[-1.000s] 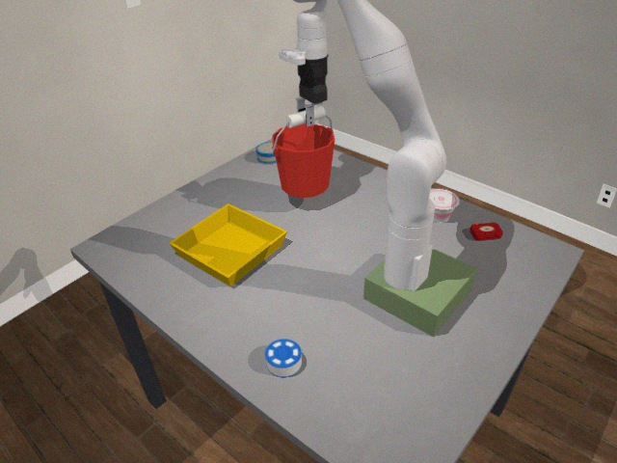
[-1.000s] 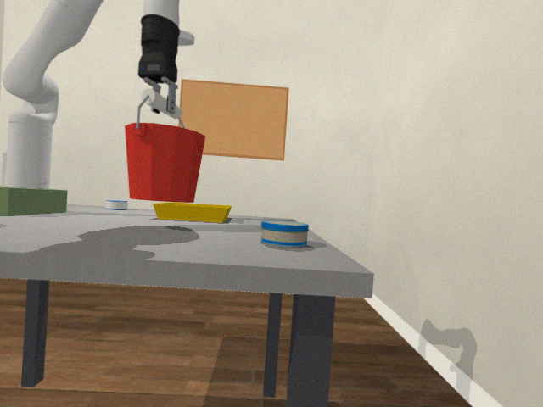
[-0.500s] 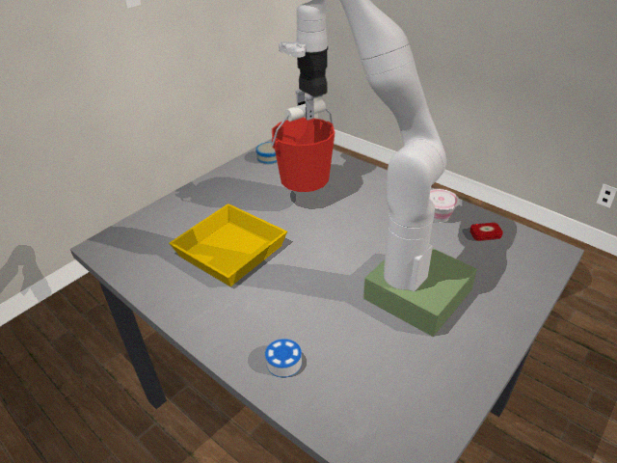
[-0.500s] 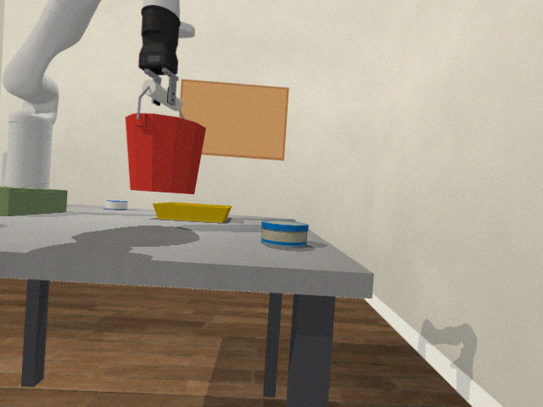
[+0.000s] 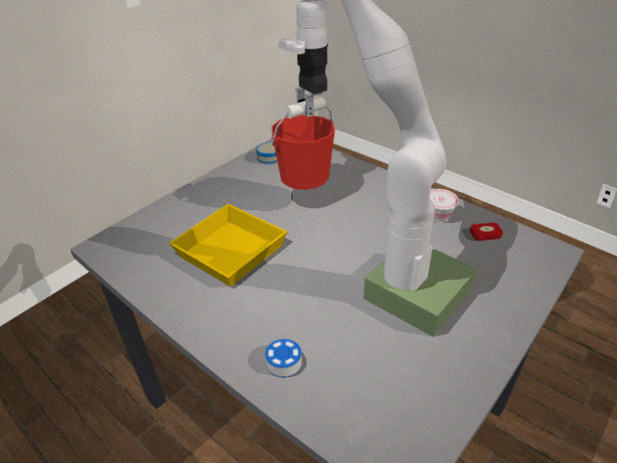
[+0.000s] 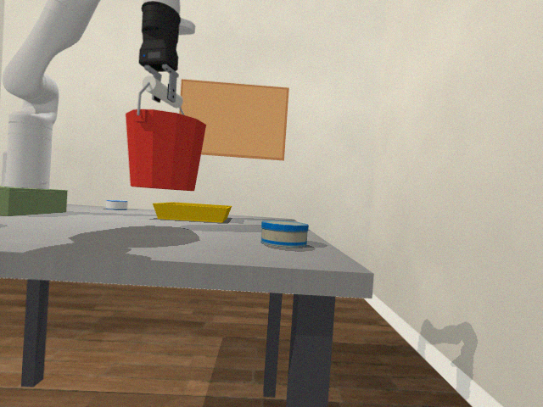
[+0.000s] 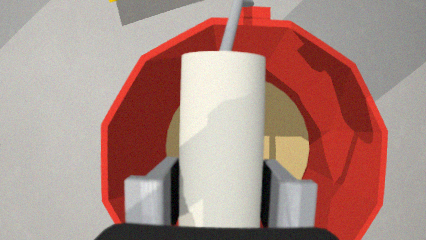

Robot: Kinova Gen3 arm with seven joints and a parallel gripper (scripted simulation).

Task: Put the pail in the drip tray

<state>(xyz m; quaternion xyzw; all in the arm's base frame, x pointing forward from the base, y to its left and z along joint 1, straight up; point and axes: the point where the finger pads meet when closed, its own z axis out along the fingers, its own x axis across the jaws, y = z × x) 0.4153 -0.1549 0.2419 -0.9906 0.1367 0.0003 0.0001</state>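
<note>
The pail handle lies 10 mm ahead of my hand and 30 mm below it. Also, from my hand: blue-and-white tin: 290 mm ahead, 140 mm to the right, 290 mm below; then yellow drip tray: 30 mm ahead, 290 mm to the left, 300 mm below; then red pail: 10 mm ahead, 90 mm below.
</note>
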